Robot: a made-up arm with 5 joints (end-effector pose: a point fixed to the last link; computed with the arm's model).
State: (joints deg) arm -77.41 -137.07 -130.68 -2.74 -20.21
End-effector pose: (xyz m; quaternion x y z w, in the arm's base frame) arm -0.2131 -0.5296 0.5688 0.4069 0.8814 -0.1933 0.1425
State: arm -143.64 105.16 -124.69 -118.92 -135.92
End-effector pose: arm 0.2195 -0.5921 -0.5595 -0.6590 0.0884 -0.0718 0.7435
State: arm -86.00 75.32 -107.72 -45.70 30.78
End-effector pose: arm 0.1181 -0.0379 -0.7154 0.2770 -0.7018 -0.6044 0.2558
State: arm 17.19 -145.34 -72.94 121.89 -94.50
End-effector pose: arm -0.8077 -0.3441 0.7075 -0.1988 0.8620 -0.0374 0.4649
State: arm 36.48 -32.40 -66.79 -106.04 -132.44
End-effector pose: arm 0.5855 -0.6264 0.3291 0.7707 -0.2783 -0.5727 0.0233
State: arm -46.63 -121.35 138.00 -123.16 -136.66
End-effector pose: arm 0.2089 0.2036 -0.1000 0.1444 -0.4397 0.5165 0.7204
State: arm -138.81 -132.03 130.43 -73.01 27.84
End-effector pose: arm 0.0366 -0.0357 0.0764 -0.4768 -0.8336 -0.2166 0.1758
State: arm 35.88 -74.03 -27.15 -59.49 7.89
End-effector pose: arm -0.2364 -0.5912 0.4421 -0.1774 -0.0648 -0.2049 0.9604
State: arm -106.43 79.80 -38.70 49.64 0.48
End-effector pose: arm 0.6141 0.0202 -0.6587 -0.0154 0.3904 0.8127 0.4323
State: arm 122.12 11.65 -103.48 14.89 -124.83
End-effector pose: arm -0.6103 -0.6115 -0.0770 -0.8250 0.0754 -0.2269 0.5121
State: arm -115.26 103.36 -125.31 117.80 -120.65
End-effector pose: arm 0.3371 -0.5272 -0.8954 -0.1966 0.1432 0.6912 0.6805
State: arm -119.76 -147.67 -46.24 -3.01 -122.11
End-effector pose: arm 0.9702 -0.3942 0.2418 0.2272 -0.6268 -0.5313 0.5227
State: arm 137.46 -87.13 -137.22 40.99 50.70
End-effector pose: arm -0.0624 -0.0029 0.5503 -0.0292 0.2692 0.0519 0.9613
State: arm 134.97 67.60 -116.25 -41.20 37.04
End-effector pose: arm -0.0912 0.0149 -0.6626 0.7265 -0.0036 0.0356 0.6862
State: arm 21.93 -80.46 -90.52 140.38 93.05
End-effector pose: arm 0.1589 -0.4021 0.5052 -0.0633 0.0197 -0.9667 0.2470
